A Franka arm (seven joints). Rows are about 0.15 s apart.
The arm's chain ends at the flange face. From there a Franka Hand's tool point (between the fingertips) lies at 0.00 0.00 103.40 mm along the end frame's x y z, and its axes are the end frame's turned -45 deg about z.
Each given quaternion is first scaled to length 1.
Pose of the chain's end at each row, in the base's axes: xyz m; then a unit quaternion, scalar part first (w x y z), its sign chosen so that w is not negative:
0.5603 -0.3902 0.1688 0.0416 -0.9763 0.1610 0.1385
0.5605 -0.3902 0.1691 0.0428 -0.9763 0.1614 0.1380
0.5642 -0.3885 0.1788 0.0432 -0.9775 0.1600 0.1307
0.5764 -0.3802 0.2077 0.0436 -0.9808 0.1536 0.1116
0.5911 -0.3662 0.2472 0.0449 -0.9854 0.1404 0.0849
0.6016 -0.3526 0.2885 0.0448 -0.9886 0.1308 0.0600
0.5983 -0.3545 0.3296 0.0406 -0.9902 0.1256 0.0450
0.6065 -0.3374 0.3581 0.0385 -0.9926 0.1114 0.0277
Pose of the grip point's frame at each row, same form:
0.5337 -0.3772 0.0697 0.0914 -0.9636 -0.2249 0.1120
0.5341 -0.3770 0.0700 0.0923 -0.9637 -0.2245 0.1111
0.5392 -0.3754 0.0793 0.0899 -0.9643 -0.2262 0.1042
0.5551 -0.3678 0.1073 0.0830 -0.9650 -0.2334 0.0864
0.5751 -0.3546 0.1457 0.0740 -0.9641 -0.2474 0.0613
0.5905 -0.3418 0.1863 0.0643 -0.9634 -0.2575 0.0383
0.5901 -0.3450 0.2270 0.0547 -0.9629 -0.2629 0.0260
0.6017 -0.3289 0.2552 0.0462 -0.9597 -0.2769 0.0109

